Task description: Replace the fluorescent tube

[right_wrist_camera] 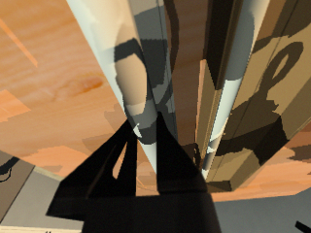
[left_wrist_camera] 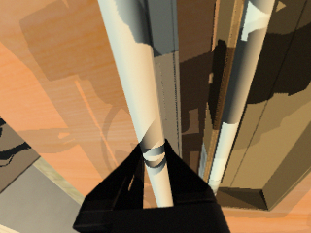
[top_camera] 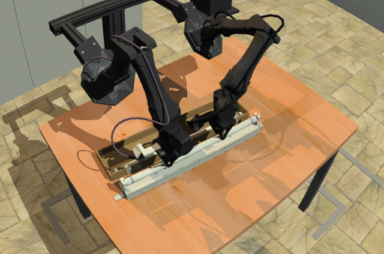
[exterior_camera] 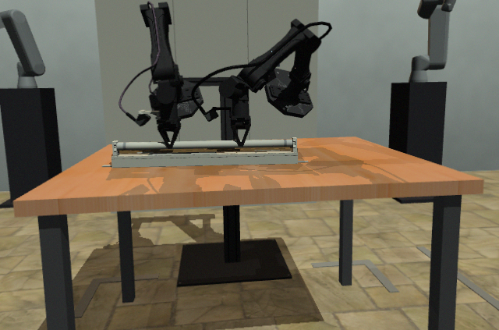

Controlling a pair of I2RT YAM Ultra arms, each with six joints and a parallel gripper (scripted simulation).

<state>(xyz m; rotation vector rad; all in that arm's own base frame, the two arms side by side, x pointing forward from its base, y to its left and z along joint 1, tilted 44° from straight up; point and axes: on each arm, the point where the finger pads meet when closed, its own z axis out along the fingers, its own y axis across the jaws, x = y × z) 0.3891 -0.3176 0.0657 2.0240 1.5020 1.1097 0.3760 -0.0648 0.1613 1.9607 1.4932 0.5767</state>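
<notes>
Right now the light fixture is 1 cm behind my left hand, 12 cm to the right of it and 1 cm below it.
Now: right hand 12 cm to the right of the light fixture, 1 cm short of it and 1 cm above it.
</notes>
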